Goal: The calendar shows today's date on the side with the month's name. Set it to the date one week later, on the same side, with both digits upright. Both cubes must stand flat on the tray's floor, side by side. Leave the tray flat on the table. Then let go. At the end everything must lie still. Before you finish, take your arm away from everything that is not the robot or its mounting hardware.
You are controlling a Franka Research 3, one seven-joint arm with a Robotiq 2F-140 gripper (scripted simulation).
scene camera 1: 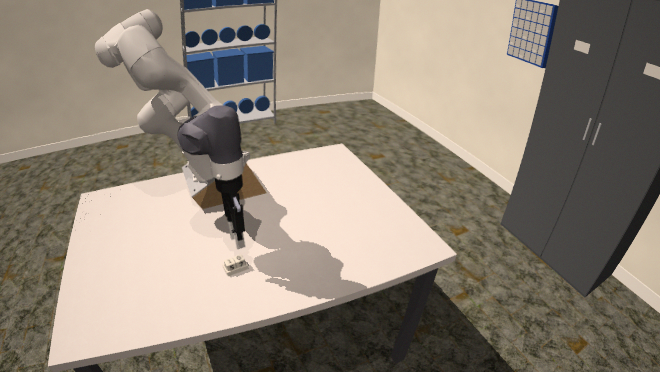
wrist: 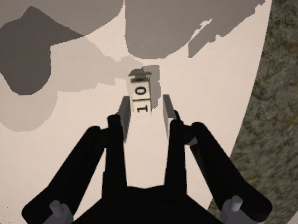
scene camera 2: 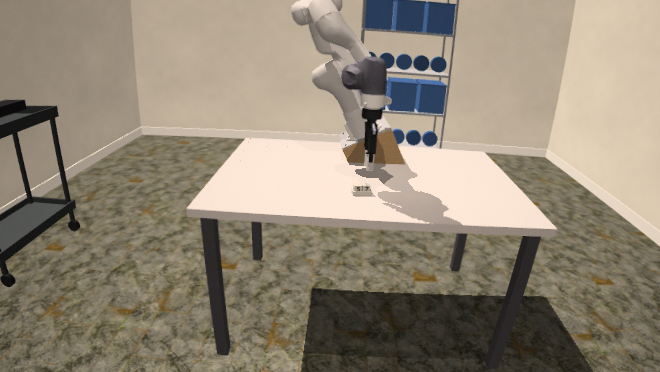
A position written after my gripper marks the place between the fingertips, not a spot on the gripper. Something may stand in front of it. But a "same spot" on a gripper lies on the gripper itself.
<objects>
My gripper shows in scene camera 1, in the wrist view [146, 104] and in scene camera 2. The same spot on my gripper: [scene camera 1: 236, 212] is [scene camera 2: 372, 133].
</objects>
